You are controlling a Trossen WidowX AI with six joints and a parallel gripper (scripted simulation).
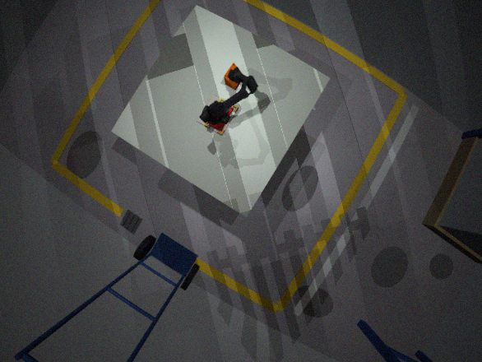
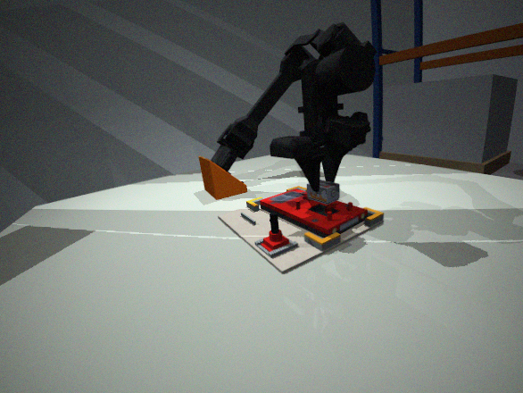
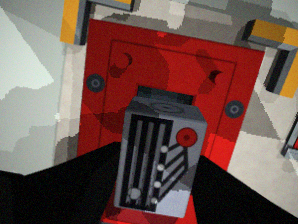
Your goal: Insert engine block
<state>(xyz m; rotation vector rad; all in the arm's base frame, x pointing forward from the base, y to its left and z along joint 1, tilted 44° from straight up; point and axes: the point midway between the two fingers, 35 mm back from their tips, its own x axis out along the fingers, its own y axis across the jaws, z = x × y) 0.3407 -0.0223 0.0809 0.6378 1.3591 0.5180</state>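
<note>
The grey engine block is 1 cm below my gripper tip. Also, from my gripper tip: stand: 1 cm ahead, 13 cm to the right, 3 cm below; pale base plate: 4 cm behind, 2 cm to the right, 5 cm below.
</note>
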